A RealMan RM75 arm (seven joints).
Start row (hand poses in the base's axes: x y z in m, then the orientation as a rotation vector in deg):
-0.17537 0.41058 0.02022 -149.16 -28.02 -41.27
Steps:
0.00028 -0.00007 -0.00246 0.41 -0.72 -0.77
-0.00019 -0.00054 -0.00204 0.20 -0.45 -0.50
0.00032 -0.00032 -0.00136 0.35 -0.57 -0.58
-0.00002 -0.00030 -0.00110 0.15 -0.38 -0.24
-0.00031 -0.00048 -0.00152 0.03 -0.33 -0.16
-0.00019 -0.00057 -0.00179 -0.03 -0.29 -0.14
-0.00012 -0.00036 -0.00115 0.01 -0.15 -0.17
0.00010 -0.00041 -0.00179 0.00 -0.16 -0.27
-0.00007 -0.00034 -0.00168 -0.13 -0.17 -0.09
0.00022 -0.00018 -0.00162 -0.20 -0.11 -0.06
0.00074 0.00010 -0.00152 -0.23 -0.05 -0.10
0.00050 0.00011 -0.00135 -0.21 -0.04 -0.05
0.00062 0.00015 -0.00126 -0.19 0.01 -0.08
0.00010 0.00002 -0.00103 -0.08 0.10 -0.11
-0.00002 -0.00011 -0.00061 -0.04 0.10 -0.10
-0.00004 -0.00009 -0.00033 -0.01 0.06 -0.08
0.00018 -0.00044 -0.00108 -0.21 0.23 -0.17
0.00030 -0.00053 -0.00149 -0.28 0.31 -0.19
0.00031 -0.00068 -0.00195 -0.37 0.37 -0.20
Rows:
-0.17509 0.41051 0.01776 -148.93 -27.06 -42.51
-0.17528 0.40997 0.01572 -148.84 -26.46 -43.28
-0.17496 0.40965 0.01436 -148.61 -25.72 -44.24
-0.17498 0.40935 0.01326 -148.47 -25.45 -44.83
-0.17529 0.40887 0.01174 -148.42 -25.33 -45.32
-0.17548 0.40830 0.00995 -148.42 -25.25 -45.75
-0.17560 0.40794 0.00880 -148.44 -25.07 -46.01
-0.17550 0.40753 0.00701 -148.51 -24.78 -46.31
-0.17557 0.40719 0.00533 -148.62 -24.78 -46.56
-0.17535 0.40701 0.00371 -148.80 -24.84 -46.72
-0.17461 0.40711 0.00219 -149.04 -24.85 -46.82
-0.17411 0.40722 0.00084 -149.24 -24.91 -46.89
-0.17349 0.40737 -0.00042 -149.45 -24.90 -46.90
-0.17339 0.40739 -0.00145 -149.60 -24.77 -46.80
-0.17341 0.40728 -0.00206 -149.71 -24.64 -46.70
-0.17345 0.40719 -0.00239 -149.77 -24.53 -46.65
-0.17327 0.40675 -0.00347 -150.10 -24.36 -46.39
-0.17297 0.40622 -0.00496 -150.53 -24.18 -46.03
-0.17266 0.40554 -0.00691 -151.06 -24.01 -45.59

